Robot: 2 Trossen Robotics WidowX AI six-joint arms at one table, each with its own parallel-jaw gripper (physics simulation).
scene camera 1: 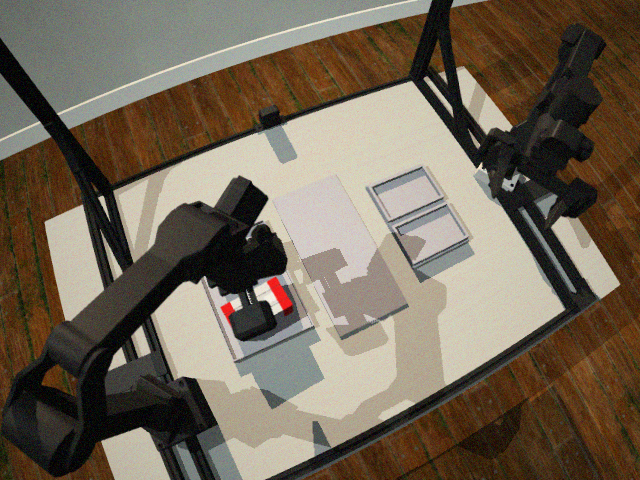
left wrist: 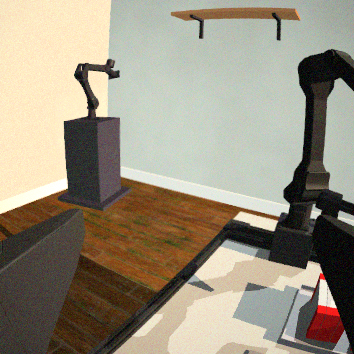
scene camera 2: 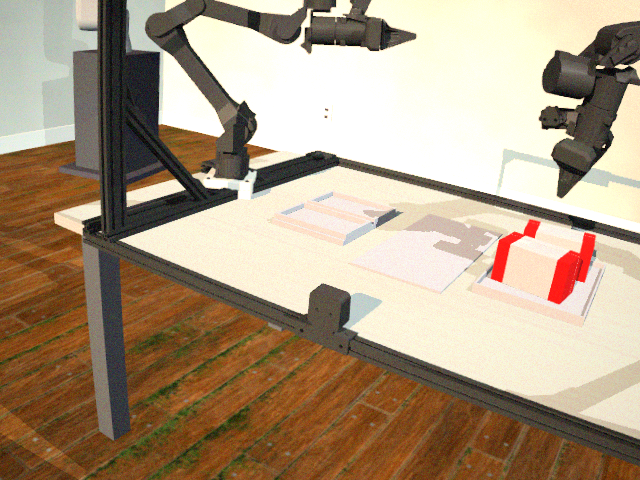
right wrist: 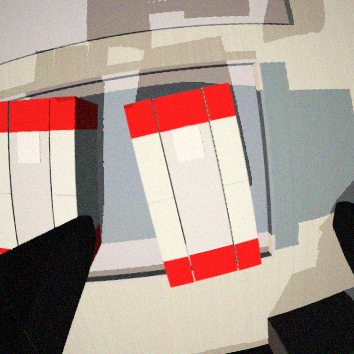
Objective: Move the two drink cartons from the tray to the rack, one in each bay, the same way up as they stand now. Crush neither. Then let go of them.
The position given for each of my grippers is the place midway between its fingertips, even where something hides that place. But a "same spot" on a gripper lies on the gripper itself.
My left gripper shows in scene camera 1, in the left wrist view and in scene camera 2 (413, 35); in the right wrist view it is out of frame. One and the same spot on my left gripper: (left wrist: 46, 254) is (scene camera 1: 553, 213).
